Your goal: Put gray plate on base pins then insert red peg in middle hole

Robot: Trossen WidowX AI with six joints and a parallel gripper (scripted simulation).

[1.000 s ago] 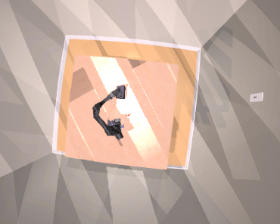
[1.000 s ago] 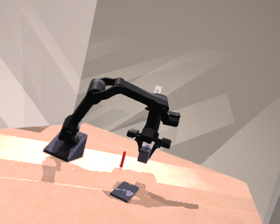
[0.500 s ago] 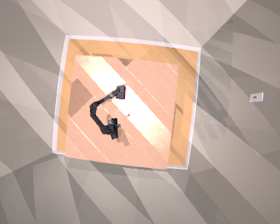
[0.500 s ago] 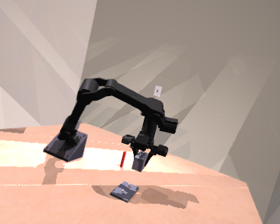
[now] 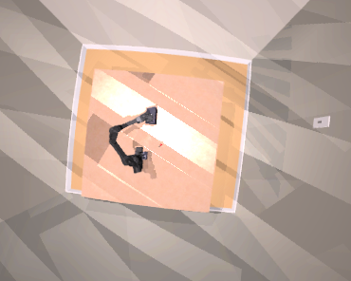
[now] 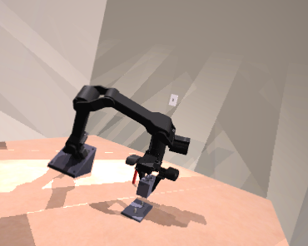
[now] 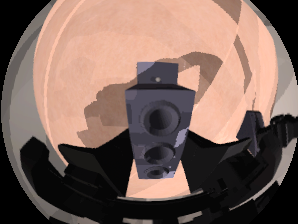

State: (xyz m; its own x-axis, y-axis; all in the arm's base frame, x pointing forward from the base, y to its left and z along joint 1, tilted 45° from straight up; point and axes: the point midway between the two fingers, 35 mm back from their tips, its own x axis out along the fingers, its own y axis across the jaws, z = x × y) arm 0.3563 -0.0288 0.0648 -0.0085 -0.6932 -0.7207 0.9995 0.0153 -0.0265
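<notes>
The dark base is 1 cm behind my gripper tip, 2 cm to the right of it and 6 cm below it. The rest, counted from my gripper tip: gray plate 3 cm above; red peg 12 cm behind, 17 cm to the left, 3 cm below.
</notes>
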